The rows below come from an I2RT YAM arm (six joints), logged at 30 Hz.
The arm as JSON. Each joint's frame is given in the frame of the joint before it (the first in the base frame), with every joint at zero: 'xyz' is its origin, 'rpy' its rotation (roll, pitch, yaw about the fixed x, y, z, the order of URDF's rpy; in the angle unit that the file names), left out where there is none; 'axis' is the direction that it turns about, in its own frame. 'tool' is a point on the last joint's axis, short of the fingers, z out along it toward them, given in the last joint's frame.
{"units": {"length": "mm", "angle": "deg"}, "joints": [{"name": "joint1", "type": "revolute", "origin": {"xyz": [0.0, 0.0, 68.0]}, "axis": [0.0, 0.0, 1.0]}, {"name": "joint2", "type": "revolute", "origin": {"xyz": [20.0, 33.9, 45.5], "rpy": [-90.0, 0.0, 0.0]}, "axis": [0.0, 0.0, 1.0]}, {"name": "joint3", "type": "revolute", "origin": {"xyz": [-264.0, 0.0, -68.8], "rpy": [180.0, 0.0, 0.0]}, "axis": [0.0, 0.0, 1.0]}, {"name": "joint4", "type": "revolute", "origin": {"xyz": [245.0, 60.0, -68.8]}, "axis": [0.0, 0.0, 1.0]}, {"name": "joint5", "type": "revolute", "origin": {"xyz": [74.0, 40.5, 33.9], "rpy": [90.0, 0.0, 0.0]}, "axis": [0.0, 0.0, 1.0]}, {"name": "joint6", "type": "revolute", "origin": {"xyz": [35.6, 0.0, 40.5], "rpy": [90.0, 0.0, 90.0]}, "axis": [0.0, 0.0, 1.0]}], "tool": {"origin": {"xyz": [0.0, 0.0, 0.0], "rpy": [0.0, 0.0, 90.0]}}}
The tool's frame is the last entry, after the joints.
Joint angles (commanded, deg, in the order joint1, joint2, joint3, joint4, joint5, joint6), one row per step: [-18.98 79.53 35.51 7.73 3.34 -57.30]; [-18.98 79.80 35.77 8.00 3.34 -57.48]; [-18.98 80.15 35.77 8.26 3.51 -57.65]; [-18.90 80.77 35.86 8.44 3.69 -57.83]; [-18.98 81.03 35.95 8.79 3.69 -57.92]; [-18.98 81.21 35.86 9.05 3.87 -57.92]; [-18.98 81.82 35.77 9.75 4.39 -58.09]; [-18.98 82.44 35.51 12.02 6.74 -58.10]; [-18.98 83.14 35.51 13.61 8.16 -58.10]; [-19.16 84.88 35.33 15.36 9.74 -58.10]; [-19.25 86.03 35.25 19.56 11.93 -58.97]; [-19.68 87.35 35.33 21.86 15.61 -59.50]
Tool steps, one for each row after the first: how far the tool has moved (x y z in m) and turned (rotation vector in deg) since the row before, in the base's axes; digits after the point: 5 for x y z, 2 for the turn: [0.00141 -0.00049 0.00059 -0.22 -0.19 0.11]; [0.00063 -0.00033 -0.00118 -0.19 0.17 -0.04]; [0.00125 -0.00013 -0.00206 -0.12 0.42 0.04]; [0.00081 -0.00070 -0.00017 -0.12 -0.14 -0.03]; [0.00014 -0.00016 -0.00090 -0.10 0.04 -0.15]; [0.00096 -0.00067 -0.00219 -0.42 0.16 -0.32]; [0.00158 -0.00208 -0.00063 -1.75 -0.87 -1.90]; [0.00195 -0.00160 -0.00070 -1.05 -0.58 -1.17]; [0.00205 -0.00270 -0.00628 -0.78 0.45 -1.49]; [0.00403 -0.00331 0.00095 -2.72 -2.02 -1.47]; [0.00156 -0.00528 -0.00197 -2.50 -0.11 -3.33]
